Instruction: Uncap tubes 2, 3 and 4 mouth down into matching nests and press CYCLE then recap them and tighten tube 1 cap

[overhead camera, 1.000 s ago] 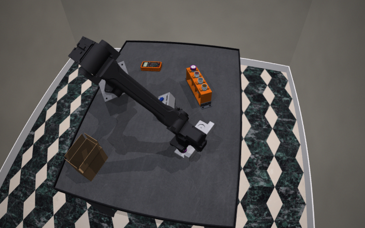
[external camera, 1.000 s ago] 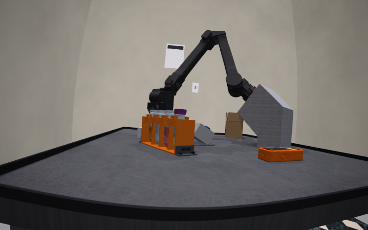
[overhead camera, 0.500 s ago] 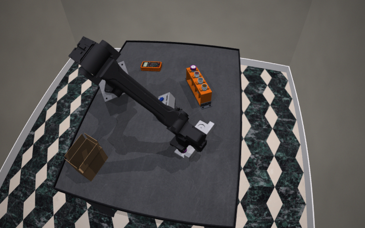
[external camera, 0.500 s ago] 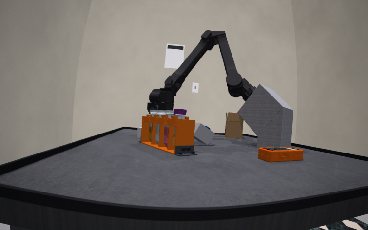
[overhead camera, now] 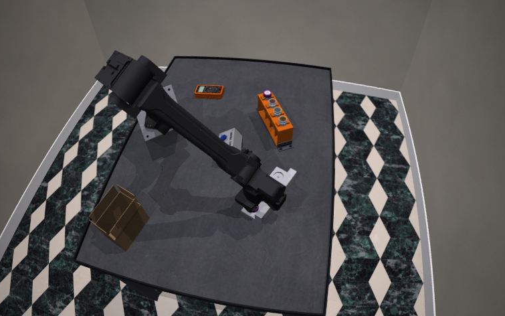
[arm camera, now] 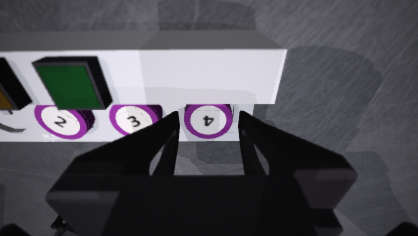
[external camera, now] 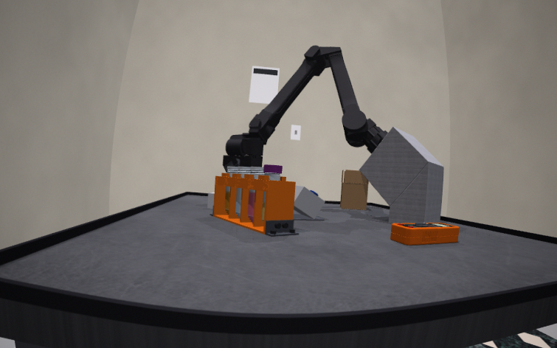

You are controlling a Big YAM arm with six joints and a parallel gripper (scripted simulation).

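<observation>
The green key is 80 mm behind my hand, 230 mm to the left of it and 40 mm above it. The rest, counted from my hand: cardboard box: 450 mm behind, 30 mm to the right, 40 mm above; then key housing: 60 mm behind, 250 mm to the left, 30 mm above; then blue key: 80 mm behind, 270 mm to the left, 40 mm above.
</observation>
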